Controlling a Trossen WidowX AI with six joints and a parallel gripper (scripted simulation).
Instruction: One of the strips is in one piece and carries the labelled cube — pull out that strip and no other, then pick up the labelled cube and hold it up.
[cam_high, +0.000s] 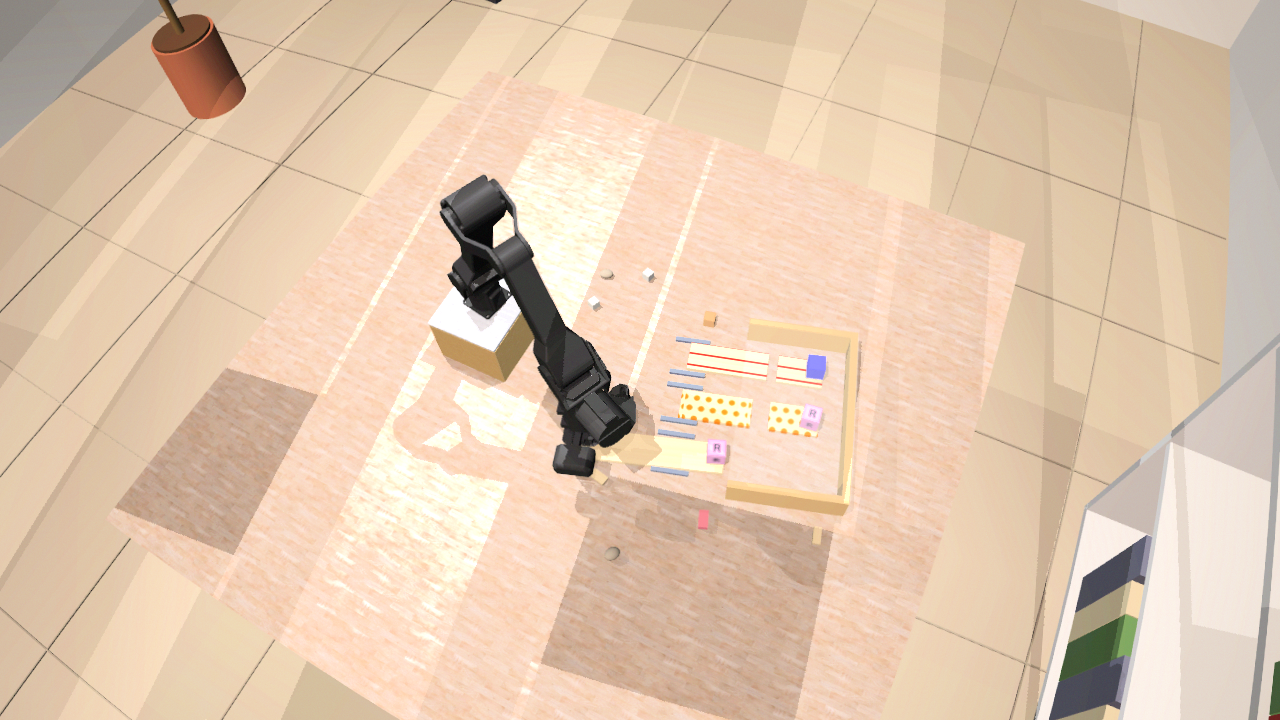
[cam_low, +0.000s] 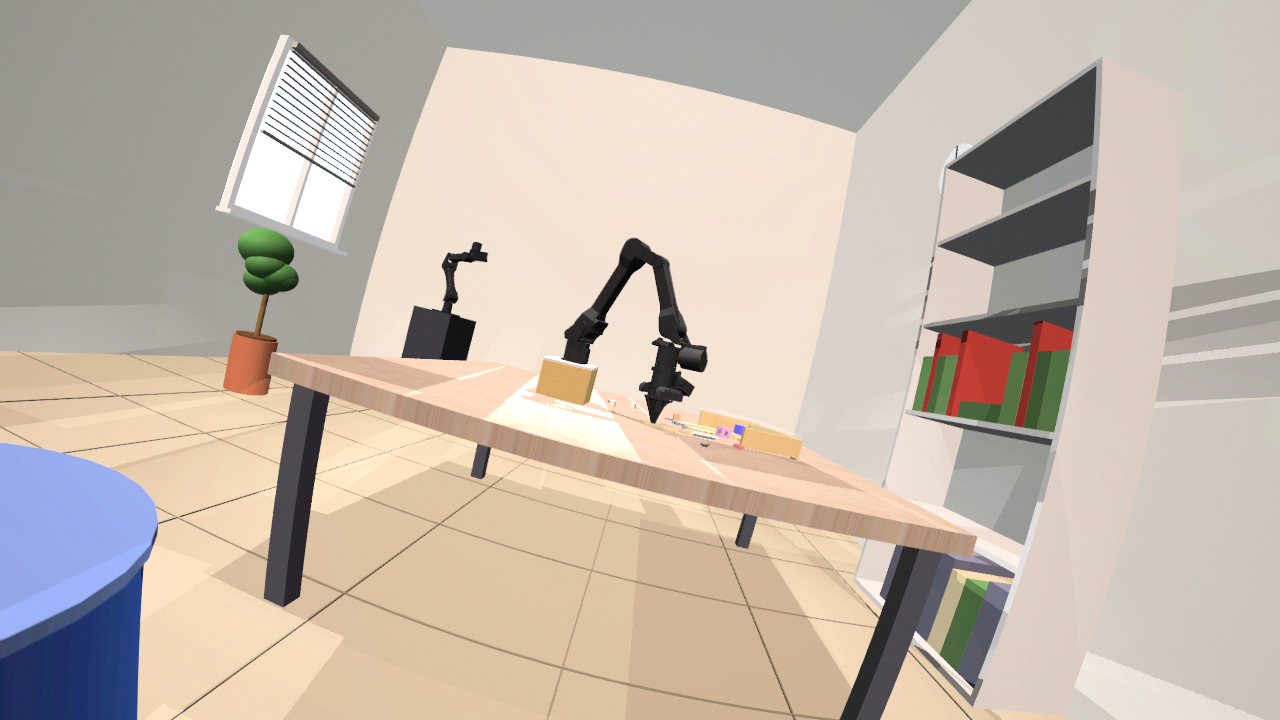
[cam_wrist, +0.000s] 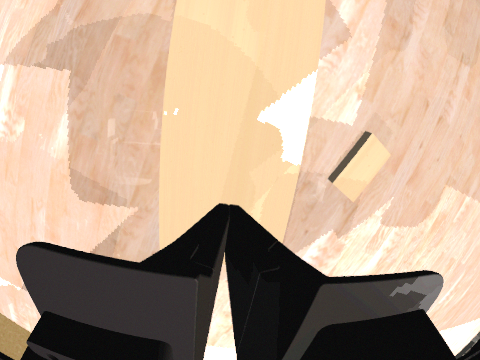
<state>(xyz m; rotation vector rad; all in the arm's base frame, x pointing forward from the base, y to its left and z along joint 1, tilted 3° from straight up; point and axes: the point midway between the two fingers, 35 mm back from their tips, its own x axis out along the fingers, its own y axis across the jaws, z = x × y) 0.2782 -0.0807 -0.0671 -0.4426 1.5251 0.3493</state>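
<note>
Right now the pink block is 230 mm ahead of my gripper tip. Round my gripper tip: tan cube: 330 mm to the left, 20 mm ahead.
</note>
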